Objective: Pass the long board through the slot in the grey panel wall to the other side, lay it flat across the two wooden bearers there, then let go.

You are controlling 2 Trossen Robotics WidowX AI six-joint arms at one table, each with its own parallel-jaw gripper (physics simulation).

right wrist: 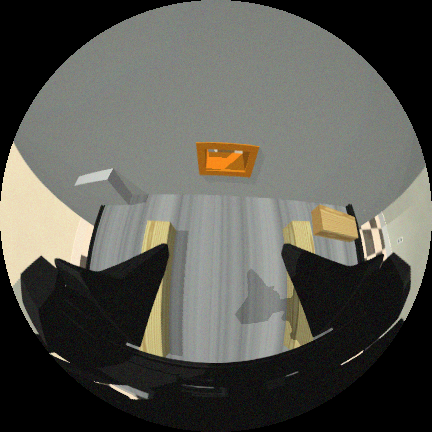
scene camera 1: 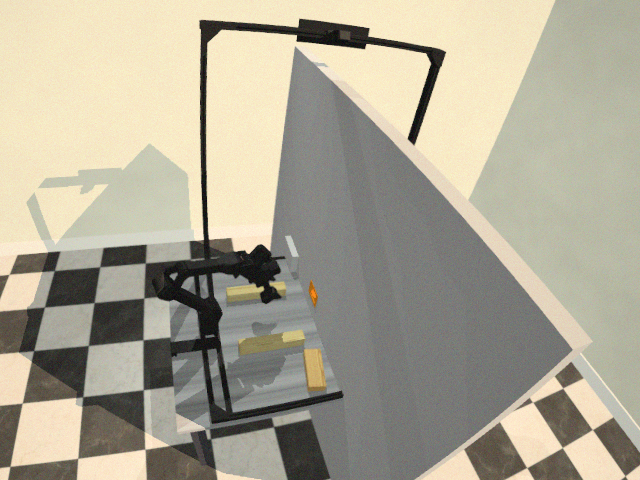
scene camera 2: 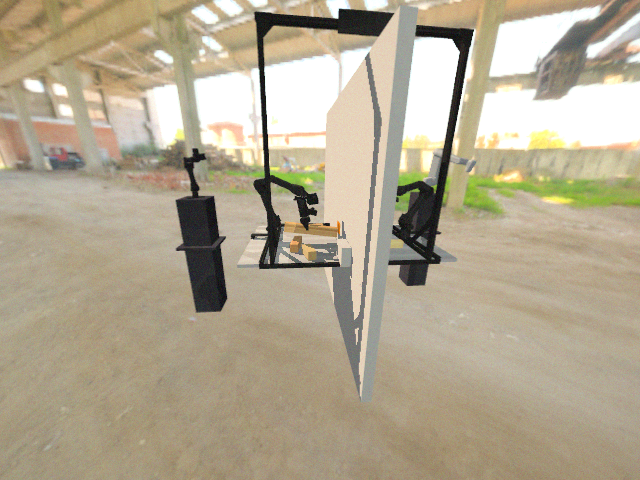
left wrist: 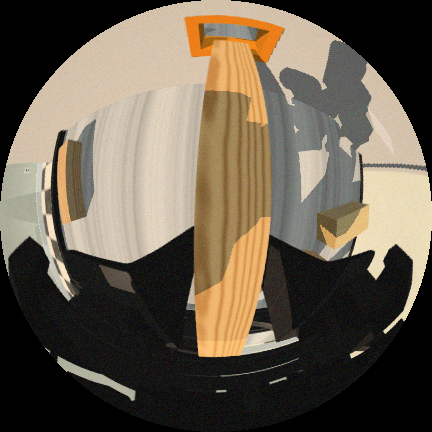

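Where they show: left gripper, between the fingertips: (scene camera 2: 307, 229) (left wrist: 224, 232); right gripper, between the fingertips: (right wrist: 227, 250) (scene camera 1: 277, 288); left arm's base, origin of its link: (left wrist: 193, 326); right arm's base, origin of its link: (scene camera 1: 208, 328) (scene camera 2: 404, 236).
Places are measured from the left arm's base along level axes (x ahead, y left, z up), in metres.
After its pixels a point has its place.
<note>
The long wooden board (scene camera 2: 320, 229) @[z 0.075, x 0.311, y -0.059 m] (left wrist: 232, 150) @[z 0.098, x 0.276, y -0.040 m] is held above the table with its far end at the lower edge of the orange-framed slot (scene camera 1: 312, 294) @[z 0.060, x 0.478, y -0.058 m] (scene camera 2: 339, 227) @[z 0.093, x 0.431, y -0.079 m] (left wrist: 194, 40) @[z 0.077, x 0.431, y -0.004 m] (right wrist: 201, 160) @[z 0.082, x 0.485, y -0.083 m] in the panel wall (scene camera 1: 413, 268) @[z 0.689, x 0.482, y 0.409 m] (scene camera 2: 356, 155) @[z 0.520, x 0.432, y -0.397 m] (left wrist: 125, 50) (right wrist: 225, 75) @[z 0.220, x 0.482, y -0.052 m]. My left gripper (scene camera 2: 306, 227) @[z 0.070, x 0.228, y -0.040 m] (left wrist: 224, 232) @[z 0.070, x 0.228, y -0.040 m] is shut on the board. No board shows in the slot in the right wrist view. My right gripper (scene camera 1: 281, 276) (right wrist: 227, 250) @[z 0.135, x 0.636, y -0.048 m] is open and empty, facing the wall above two parallel bearers, one (scene camera 1: 237, 295) @[z 0.019, x 0.781, y -0.135 m] (right wrist: 161, 320) @[z 0.020, x 0.737, y -0.135 m] and the other (scene camera 1: 271, 343) @[z 0.025, x 0.692, y 0.125 m] (right wrist: 299, 230) @[z 0.025, x 0.579, y 0.098 m].
A wooden block (scene camera 1: 314, 369) @[z 0.019, x 0.561, y 0.263 m] (right wrist: 336, 223) @[z 0.019, x 0.561, y 0.229 m] lies near the wall beside one bearer. On the left arm's side, wooden blocks (scene camera 2: 295, 244) @[z 0.030, x 0.150, y -0.210 m] (scene camera 2: 310, 252) @[z 0.026, x 0.230, y -0.328 m] (left wrist: 75, 180) @[z -0.003, x 0.283, y 0.226 m] (left wrist: 342, 225) @[z 0.031, x 0.223, y -0.222 m] stand on both sides of the board. A pale bracket (scene camera 1: 292, 253) @[z 0.082, x 0.507, y -0.291 m] (right wrist: 97, 176) @[z 0.080, x 0.500, y -0.312 m] juts from the wall.
</note>
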